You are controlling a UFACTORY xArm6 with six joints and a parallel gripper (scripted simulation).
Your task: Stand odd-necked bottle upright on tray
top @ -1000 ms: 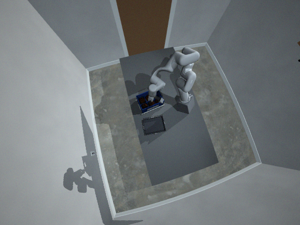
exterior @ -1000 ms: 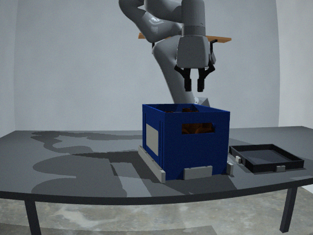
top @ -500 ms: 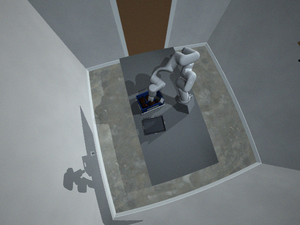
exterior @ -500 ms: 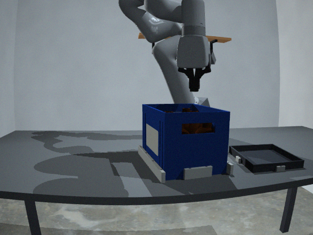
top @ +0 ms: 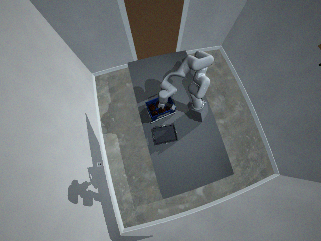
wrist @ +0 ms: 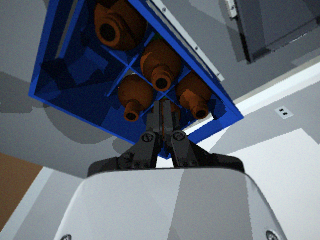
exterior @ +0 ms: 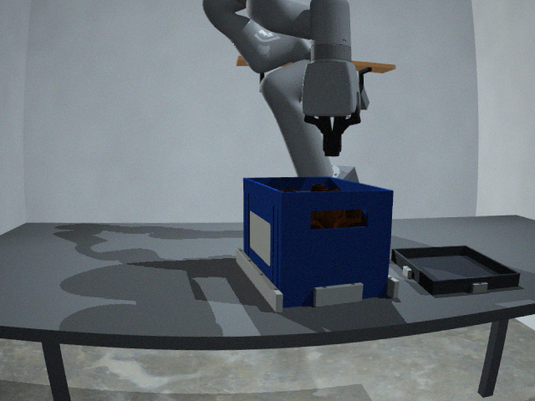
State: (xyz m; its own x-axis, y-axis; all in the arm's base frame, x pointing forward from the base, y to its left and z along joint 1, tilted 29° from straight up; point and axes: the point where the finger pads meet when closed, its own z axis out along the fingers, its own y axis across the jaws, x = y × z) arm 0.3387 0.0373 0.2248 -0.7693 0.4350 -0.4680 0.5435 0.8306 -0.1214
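My gripper is now 2 cm short of the bottle, 8 cm to the left of it and 16 cm above it. The rest, counted from my hand: blue crate (1 cm ahead, 4 cm to the right, 16 cm below); then dark tray (3 cm ahead, 25 cm to the left, 23 cm below).
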